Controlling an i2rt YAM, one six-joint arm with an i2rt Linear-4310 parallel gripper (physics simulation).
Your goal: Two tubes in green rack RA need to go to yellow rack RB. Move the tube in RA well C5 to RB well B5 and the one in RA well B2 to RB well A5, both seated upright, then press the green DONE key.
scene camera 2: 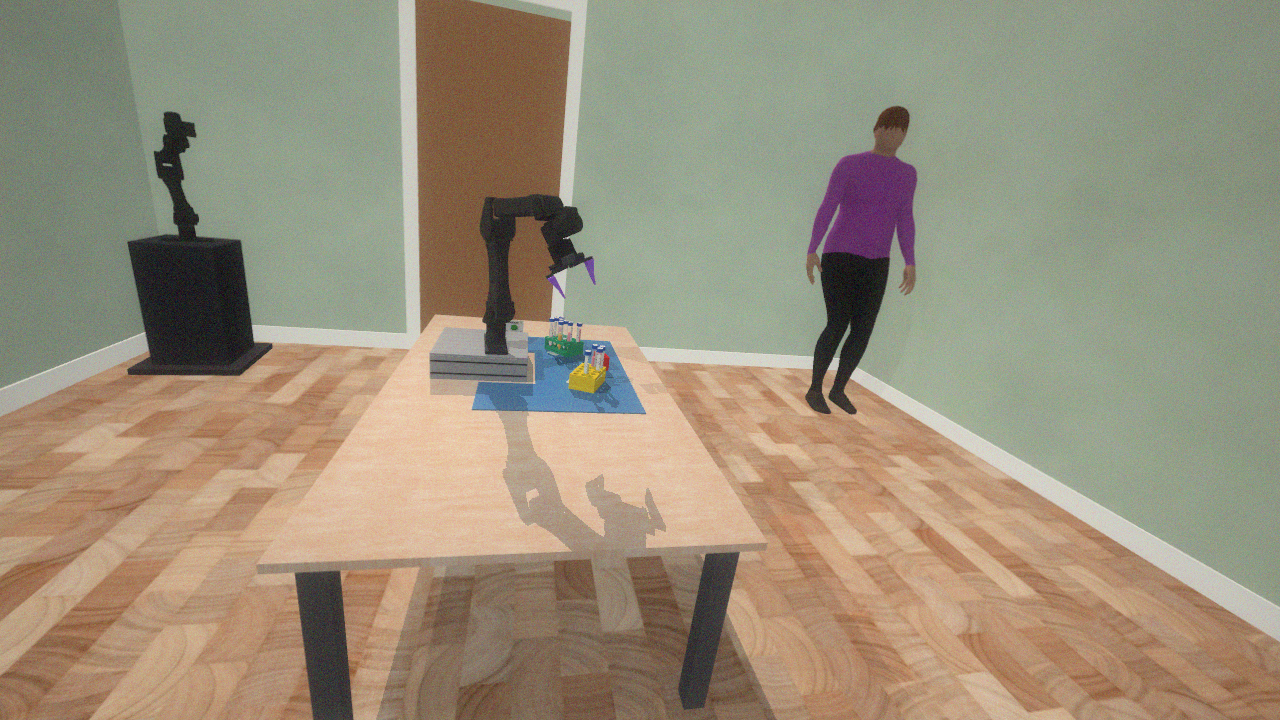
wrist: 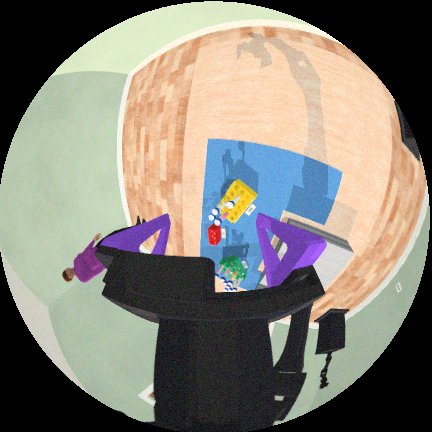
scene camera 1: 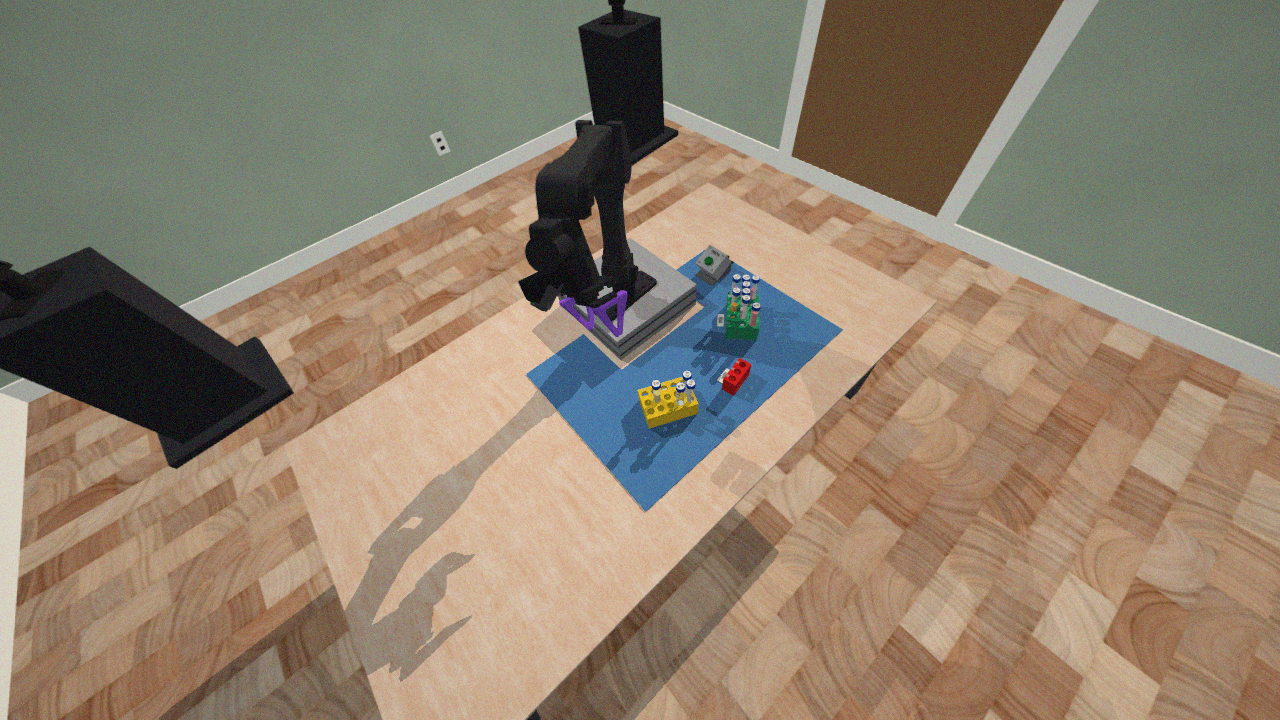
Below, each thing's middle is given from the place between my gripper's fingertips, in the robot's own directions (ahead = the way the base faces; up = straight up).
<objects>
The grey box [scene camera 1: 714, 264] lies 14 cm behind my hand, 56 cm to the left of it and 29 cm below it.
</objects>
